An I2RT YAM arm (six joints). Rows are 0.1 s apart.
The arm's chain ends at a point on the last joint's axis. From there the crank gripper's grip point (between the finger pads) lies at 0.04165 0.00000 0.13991 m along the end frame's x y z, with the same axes.
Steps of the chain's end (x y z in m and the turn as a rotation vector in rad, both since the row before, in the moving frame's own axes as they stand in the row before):
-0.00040, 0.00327, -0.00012, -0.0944, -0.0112, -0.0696
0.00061, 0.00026, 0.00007, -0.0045, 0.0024, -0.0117
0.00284, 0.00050, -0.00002, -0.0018, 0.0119, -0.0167
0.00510, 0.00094, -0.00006, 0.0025, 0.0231, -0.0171
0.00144, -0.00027, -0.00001, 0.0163, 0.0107, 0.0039
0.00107, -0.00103, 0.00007, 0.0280, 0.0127, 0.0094
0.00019, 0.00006, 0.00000, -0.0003, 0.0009, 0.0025
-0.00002, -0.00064, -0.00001, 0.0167, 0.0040, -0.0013
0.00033, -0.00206, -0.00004, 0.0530, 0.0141, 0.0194
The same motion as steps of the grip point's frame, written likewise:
-0.00161, 0.01363, -0.00015, -0.0944, -0.0112, -0.0696
0.00095, 0.00040, -0.00003, -0.0045, 0.0024, -0.0117
0.00450, 0.00004, -0.00053, -0.0018, 0.0119, -0.0167
0.00831, -0.00015, -0.00106, 0.0025, 0.0231, -0.0171
0.00294, -0.00238, -0.00048, 0.0163, 0.0107, 0.0039
0.00286, -0.00454, -0.00052, 0.0280, 0.0127, 0.0094
0.00032, 0.00021, -0.00004, -0.0003, 0.0009, 0.0025
0.00054, -0.00303, -0.00020, 0.0167, 0.0040, -0.0013
0.00236, -0.00863, -0.00082, 0.0530, 0.0141, 0.0194

